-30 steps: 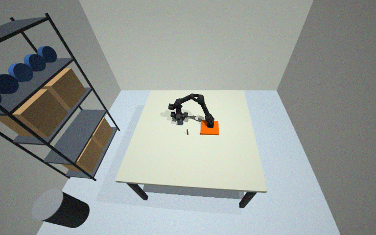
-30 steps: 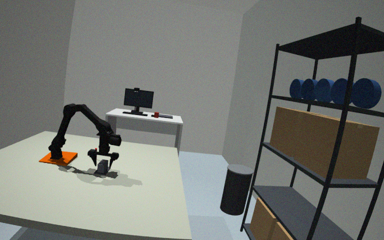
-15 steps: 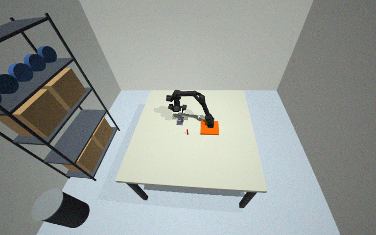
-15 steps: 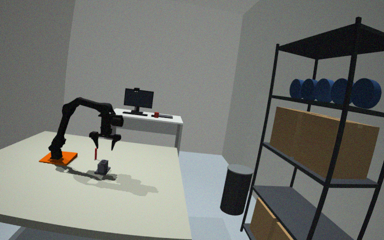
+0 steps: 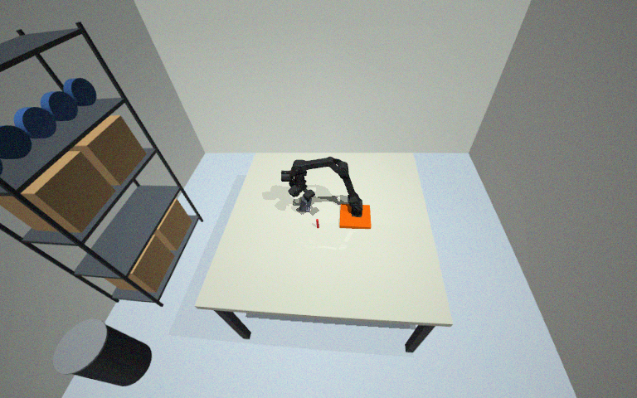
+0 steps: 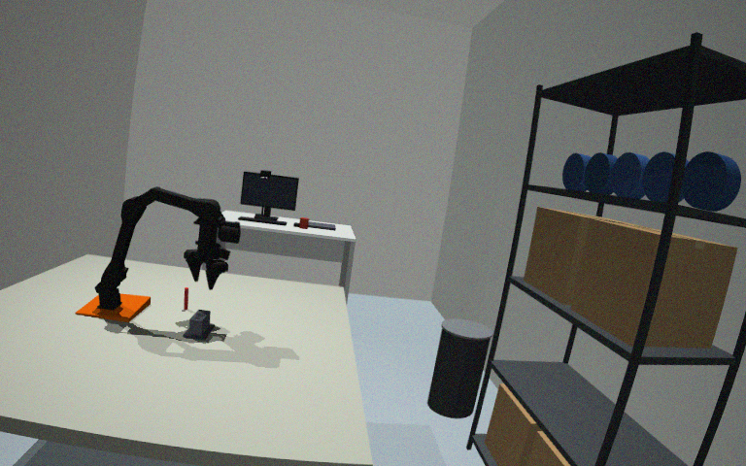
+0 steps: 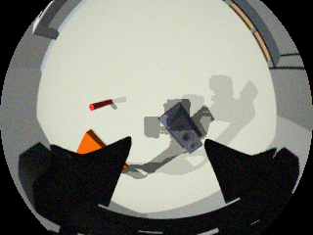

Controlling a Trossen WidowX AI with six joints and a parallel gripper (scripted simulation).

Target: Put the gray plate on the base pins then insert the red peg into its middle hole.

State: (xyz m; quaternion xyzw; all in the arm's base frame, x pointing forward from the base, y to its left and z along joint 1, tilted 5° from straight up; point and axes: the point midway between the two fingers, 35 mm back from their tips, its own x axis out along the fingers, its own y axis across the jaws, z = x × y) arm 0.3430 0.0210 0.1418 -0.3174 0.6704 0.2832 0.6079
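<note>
Right now my gripper tip is 10 cm past the red peg, 12 cm to the right of it and 10 cm above it. The rest, counted from my gripper tip: dark base (1 cm ahead, 6 cm to the right, 13 cm below); then gray plate (1 cm ahead, 6 cm to the right, 9 cm below).
</note>
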